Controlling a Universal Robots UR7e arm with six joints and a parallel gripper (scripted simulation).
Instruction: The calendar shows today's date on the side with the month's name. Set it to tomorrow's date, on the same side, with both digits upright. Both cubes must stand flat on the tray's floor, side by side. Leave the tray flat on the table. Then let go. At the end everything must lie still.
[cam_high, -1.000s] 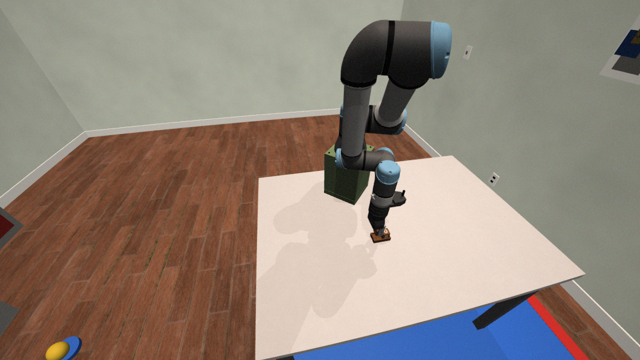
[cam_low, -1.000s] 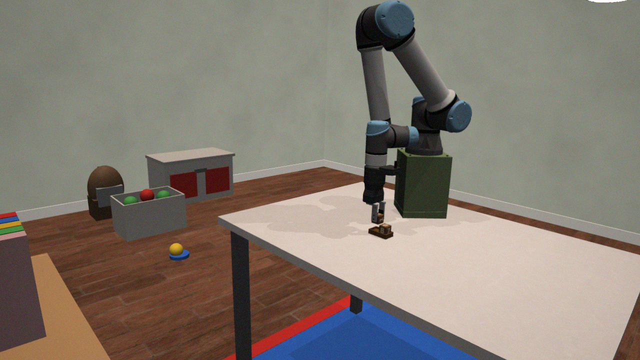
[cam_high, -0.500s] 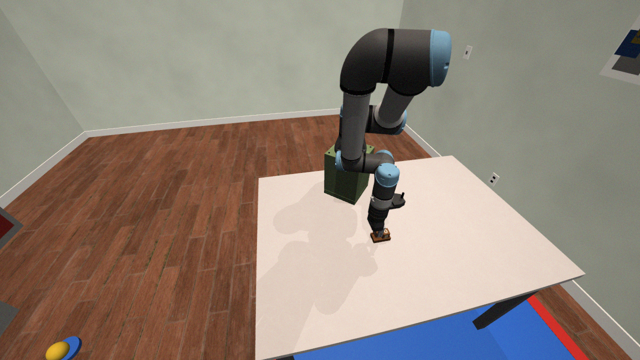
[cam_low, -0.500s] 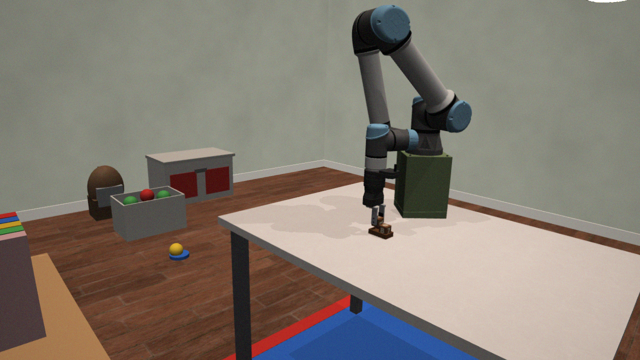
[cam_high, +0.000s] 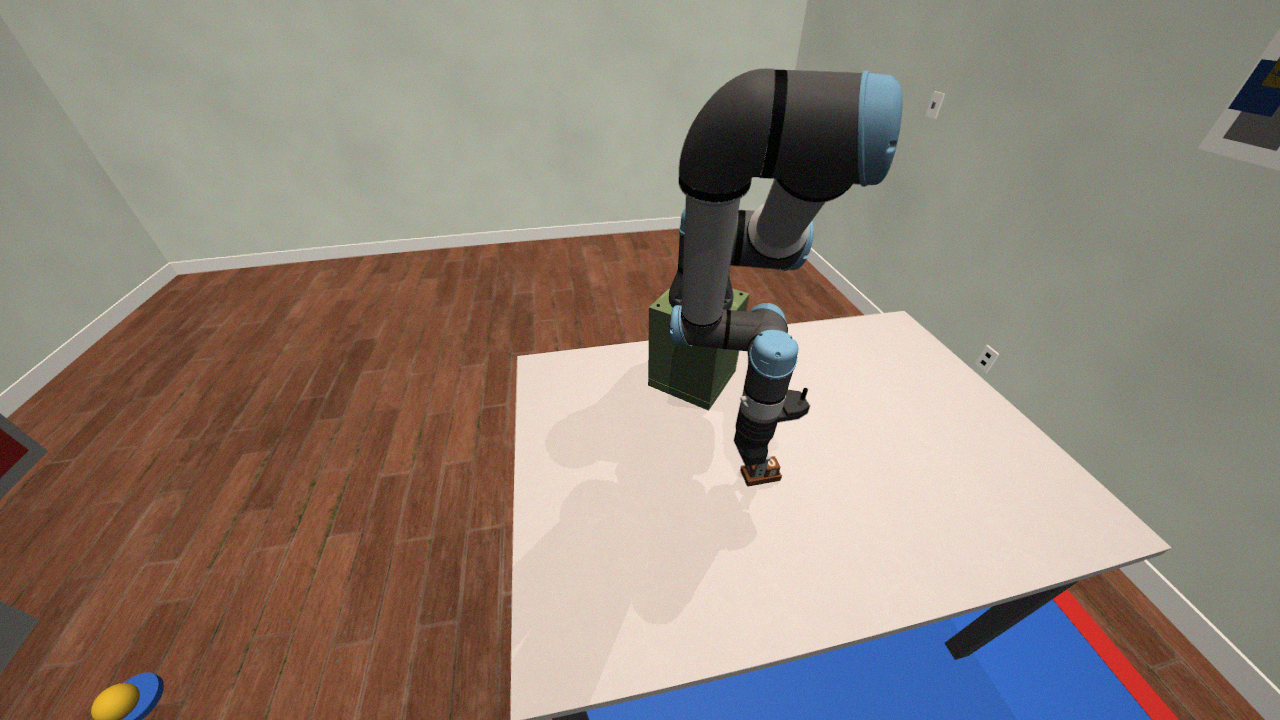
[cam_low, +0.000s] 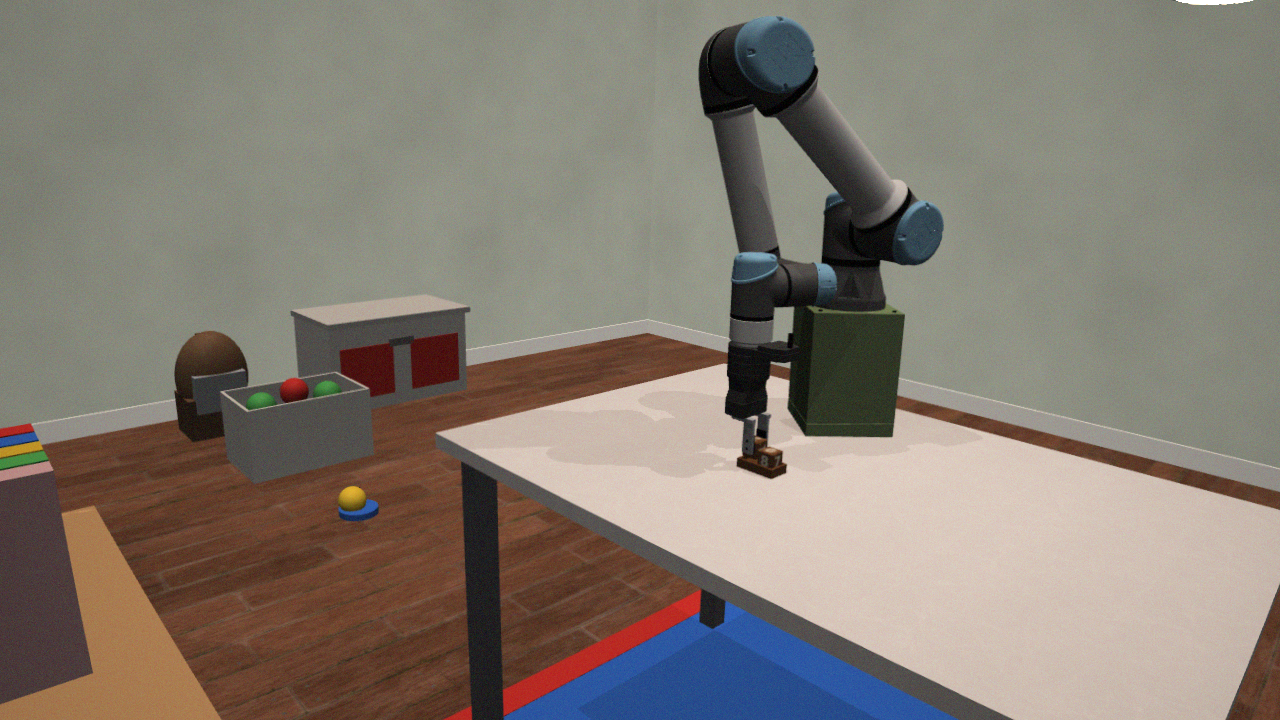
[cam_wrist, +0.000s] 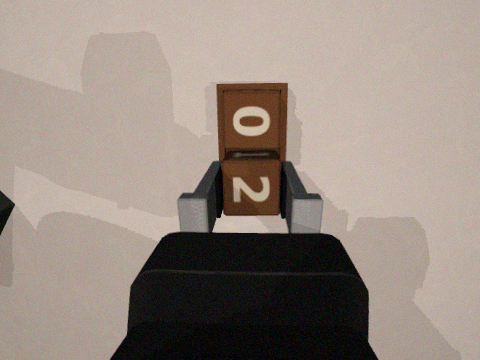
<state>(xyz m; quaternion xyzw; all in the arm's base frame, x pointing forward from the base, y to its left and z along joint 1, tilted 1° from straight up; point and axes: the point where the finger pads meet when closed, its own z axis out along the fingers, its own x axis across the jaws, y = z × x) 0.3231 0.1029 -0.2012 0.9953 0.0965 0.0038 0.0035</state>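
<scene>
My gripper is now 1 cm above the brown cube.
</scene>
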